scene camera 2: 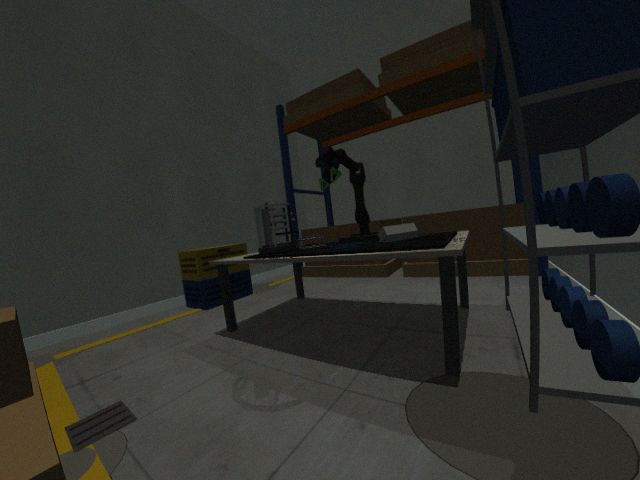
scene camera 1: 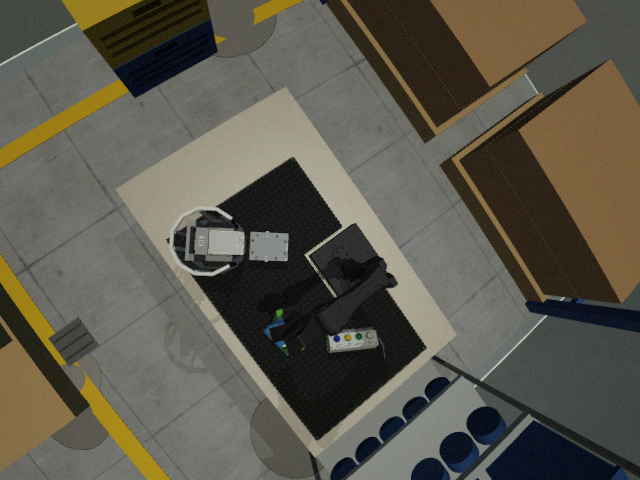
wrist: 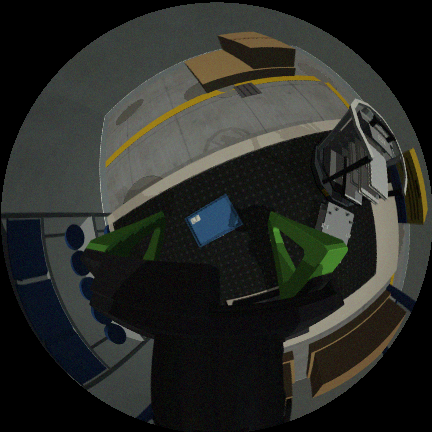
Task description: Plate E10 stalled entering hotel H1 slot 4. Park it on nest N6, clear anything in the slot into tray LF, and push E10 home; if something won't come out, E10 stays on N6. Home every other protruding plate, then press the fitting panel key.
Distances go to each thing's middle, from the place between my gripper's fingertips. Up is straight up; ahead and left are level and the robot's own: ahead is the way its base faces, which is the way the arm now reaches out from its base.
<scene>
The blue pad [wrist: 217, 218] is 10 mm ahead of my hand, 90 mm to the left of it and 340 mm below it. Also, from my hand: slotted plate rack [scene camera 1: 189, 236] (70 mm ahead, 390 mm to the right, 180 mm below).
</scene>
